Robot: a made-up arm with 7 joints. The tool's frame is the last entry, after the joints. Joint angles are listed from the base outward. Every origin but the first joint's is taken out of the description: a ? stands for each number. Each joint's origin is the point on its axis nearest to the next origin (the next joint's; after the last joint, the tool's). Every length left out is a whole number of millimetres.
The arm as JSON. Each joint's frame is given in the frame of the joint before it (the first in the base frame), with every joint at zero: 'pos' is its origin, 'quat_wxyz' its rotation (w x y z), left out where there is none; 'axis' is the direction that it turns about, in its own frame. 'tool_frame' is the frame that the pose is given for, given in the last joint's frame.
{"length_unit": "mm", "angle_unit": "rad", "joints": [
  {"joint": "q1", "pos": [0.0, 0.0, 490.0], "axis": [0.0, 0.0, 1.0]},
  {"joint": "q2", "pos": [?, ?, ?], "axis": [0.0, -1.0, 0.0]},
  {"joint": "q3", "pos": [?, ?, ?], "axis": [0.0, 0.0, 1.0]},
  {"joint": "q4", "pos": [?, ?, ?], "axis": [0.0, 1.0, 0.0]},
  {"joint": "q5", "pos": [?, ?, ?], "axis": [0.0, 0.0, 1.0]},
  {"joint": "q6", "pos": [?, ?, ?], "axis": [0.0, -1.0, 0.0]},
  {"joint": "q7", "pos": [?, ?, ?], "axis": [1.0, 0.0, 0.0]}
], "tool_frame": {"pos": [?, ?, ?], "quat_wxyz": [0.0, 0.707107, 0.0, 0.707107]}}
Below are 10 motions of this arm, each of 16 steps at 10 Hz.
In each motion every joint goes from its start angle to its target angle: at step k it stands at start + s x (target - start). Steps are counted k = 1, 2, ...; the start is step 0. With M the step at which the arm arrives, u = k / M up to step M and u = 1 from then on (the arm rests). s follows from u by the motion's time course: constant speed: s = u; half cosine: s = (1 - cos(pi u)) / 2; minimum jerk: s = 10 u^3 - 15 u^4 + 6 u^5.
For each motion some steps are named. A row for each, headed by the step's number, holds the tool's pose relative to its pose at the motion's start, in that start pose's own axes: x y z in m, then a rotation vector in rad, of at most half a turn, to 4 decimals.
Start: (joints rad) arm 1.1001 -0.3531 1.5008 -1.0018 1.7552 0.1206 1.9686
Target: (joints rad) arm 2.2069 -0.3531 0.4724 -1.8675 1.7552 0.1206 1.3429
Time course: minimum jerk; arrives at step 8
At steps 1, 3, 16:
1: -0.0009 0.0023 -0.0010 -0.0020 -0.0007 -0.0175
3: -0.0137 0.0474 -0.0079 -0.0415 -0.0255 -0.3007
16: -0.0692 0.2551 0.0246 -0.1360 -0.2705 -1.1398

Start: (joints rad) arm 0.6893 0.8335 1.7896 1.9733 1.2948 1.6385 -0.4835
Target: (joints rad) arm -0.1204 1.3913 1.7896 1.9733 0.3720 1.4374 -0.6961
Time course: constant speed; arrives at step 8
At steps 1, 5, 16:
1: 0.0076 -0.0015 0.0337 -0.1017 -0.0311 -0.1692
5: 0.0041 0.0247 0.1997 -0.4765 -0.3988 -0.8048
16: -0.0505 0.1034 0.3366 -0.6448 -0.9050 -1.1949

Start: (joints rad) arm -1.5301 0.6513 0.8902 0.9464 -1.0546 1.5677 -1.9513
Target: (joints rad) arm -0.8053 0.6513 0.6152 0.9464 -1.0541 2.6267 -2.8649
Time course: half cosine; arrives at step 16
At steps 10, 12, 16:
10: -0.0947 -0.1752 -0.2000 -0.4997 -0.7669 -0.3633
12: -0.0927 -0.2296 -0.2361 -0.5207 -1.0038 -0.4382
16: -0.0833 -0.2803 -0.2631 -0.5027 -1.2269 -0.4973

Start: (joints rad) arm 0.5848 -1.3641 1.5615 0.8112 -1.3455 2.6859 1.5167
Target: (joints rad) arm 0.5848 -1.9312 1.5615 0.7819 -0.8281 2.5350 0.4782
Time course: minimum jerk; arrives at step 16
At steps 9, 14, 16:
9: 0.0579 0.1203 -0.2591 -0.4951 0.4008 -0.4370
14: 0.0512 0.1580 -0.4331 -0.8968 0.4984 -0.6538
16: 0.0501 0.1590 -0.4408 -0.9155 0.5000 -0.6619

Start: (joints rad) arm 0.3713 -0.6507 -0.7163 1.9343 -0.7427 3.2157 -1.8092
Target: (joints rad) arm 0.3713 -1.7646 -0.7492 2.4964 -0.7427 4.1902 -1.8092
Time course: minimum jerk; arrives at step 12
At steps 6, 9, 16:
6: 0.2212 -0.1362 -0.0961 0.1132 0.2317 0.4032
9: 0.3340 -0.1510 -0.2287 0.2964 0.2939 0.6806
16: 0.3520 -0.1432 -0.2630 0.3566 0.2974 0.7381

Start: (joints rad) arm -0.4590 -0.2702 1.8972 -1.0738 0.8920 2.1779 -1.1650
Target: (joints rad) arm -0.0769 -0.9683 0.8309 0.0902 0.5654 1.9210 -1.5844
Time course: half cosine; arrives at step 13
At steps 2, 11, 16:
2: -0.0150 0.0104 0.0103 0.0635 -0.0154 -0.1062
11: -0.2035 0.4846 0.0174 1.0098 -0.6575 -1.9593
16: -0.1984 0.5321 0.0086 1.0793 -0.7377 -2.0721

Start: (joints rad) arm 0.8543 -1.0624 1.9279 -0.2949 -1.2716 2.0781 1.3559
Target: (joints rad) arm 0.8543 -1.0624 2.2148 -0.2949 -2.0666 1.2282 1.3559
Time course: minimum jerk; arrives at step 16
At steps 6, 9, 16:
6: -0.0112 0.0002 0.0322 -0.2394 -0.1041 -0.1345
9: -0.0302 0.0133 0.0666 -0.5410 -0.1961 -0.3158
16: -0.0518 0.0427 0.0945 -0.8814 -0.2465 -0.5364

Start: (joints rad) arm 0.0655 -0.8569 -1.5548 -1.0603 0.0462 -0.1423 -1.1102
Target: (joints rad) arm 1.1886 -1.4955 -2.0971 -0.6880 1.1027 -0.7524 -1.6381
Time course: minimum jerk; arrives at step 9
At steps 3, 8, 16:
3: 0.1327 0.0198 -0.0643 0.1452 0.2908 -0.2376
8: 0.4055 -0.0747 -0.6704 0.1010 0.8244 -1.5425
16: 0.4052 -0.0790 -0.6804 0.0961 0.8227 -1.5630

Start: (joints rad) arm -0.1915 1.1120 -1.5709 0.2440 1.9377 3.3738 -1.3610
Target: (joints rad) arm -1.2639 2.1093 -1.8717 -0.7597 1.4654 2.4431 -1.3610
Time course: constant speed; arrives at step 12
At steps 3, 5, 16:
3: 0.2830 -0.0762 0.1341 0.1461 0.1540 0.5801
5: 0.4859 -0.0416 0.2186 0.2079 0.3330 0.9288
16: 0.8890 0.5080 0.4679 -0.0721 1.2237 1.7135

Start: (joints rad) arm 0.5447 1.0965 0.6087 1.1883 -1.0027 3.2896 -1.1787
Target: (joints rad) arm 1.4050 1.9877 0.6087 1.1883 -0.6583 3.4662 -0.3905
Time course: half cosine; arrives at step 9
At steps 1, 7, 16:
1: -0.0030 0.0213 0.0071 -0.0353 -0.0004 -0.0033
7: 0.1705 0.6334 -0.0462 -0.7893 0.3281 -0.2627
16: 0.2340 0.6923 -0.0761 -0.8320 0.4095 -0.3247

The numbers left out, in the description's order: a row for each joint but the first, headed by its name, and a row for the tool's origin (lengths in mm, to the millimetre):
q2: 0.0 -85.0 0.0
q3: 0.0 0.0 483.0
q4: 22.0 60.0 0.0
q5: -21.0 0.0 333.0
q6: 0.0 -96.0 0.0
q7: 16.0 0.0 113.0
tool: 0.0 0.0 0.0

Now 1 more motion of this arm.
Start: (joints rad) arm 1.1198 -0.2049 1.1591 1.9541 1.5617 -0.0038 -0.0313
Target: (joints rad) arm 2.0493 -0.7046 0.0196 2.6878 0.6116 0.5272 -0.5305
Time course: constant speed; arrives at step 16
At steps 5, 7, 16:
5: 0.0204 0.1288 -0.1054 -0.2249 0.1057 0.2115
7: 0.0189 0.1772 -0.1365 -0.3439 0.1025 0.2998
16: -0.0368 0.3025 -0.2191 -0.9228 -0.2289 0.6377

